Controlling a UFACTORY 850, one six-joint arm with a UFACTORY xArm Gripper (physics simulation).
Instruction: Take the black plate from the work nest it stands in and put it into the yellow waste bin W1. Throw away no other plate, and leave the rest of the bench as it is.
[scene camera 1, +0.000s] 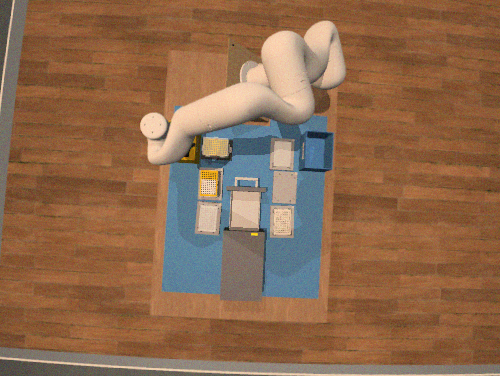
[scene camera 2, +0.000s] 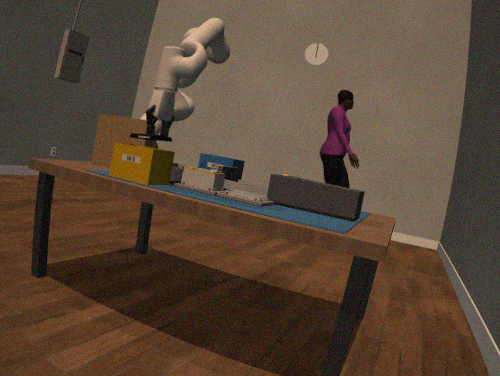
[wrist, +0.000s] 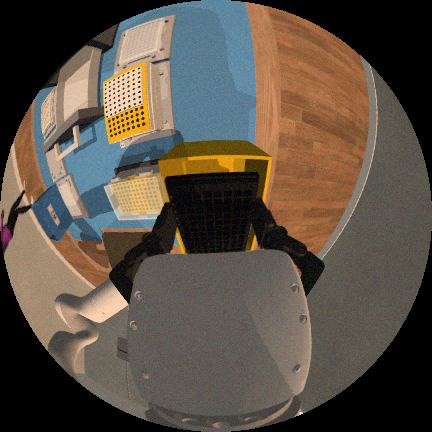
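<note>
My gripper (scene camera 2: 159, 133) (wrist: 213, 210) is shut on the black plate (scene camera 2: 141, 136) (wrist: 214, 186), which it holds roughly level by its two sides. The yellow waste bin W1 (scene camera 1: 189, 154) (scene camera 2: 131, 170) (wrist: 215, 149) stands below; in the wrist view the plate covers much of its opening, and in scene camera 2 the plate is a little above the rim. In scene camera 1 the arm hides the gripper, the plate and part of the bin. A grey work nest (scene camera 1: 285, 188) in the right row holds no plate.
A box with a yellow-dotted top (scene camera 1: 216, 147) (wrist: 137, 195) stands close beside the bin. A yellow and white rack (scene camera 1: 209, 183) (wrist: 126, 102), a blue bin (scene camera 1: 317, 151) (wrist: 52, 212), a grey device (scene camera 1: 243, 265) (scene camera 2: 315, 196) and a brown panel (scene camera 2: 112, 137) also stand there.
</note>
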